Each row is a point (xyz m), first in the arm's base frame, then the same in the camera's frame.
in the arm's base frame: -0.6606 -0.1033 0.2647
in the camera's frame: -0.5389 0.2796 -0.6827
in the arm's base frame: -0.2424 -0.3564 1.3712
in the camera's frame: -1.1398 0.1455 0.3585
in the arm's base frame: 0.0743 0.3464 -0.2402
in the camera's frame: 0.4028 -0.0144 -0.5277
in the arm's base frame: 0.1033 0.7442 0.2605
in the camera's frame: 0.3929 0.3929 -0.0340
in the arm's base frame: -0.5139 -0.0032 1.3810
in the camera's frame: -1.0425 0.5741 0.2854
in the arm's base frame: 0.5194 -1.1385 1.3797
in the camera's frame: -1.2954 -0.8981 0.6395
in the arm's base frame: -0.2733 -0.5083 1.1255
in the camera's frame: -1.1143 -0.0129 0.1163
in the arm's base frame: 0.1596 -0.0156 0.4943
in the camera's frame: -0.2172 -0.1185 0.0038
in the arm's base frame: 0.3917 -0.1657 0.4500
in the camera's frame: -0.1793 -0.3868 0.0737
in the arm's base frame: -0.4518 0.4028 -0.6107
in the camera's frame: 0.3992 0.2578 -1.1135
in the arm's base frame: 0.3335 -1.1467 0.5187
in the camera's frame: -0.8963 -1.0294 -0.1348
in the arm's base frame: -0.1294 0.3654 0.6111
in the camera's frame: -0.1713 0.3716 0.0089
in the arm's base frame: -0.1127 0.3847 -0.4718
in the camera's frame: 0.4710 0.0670 -0.8085
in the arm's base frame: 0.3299 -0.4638 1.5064
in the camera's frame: -1.0127 -0.2596 0.7794
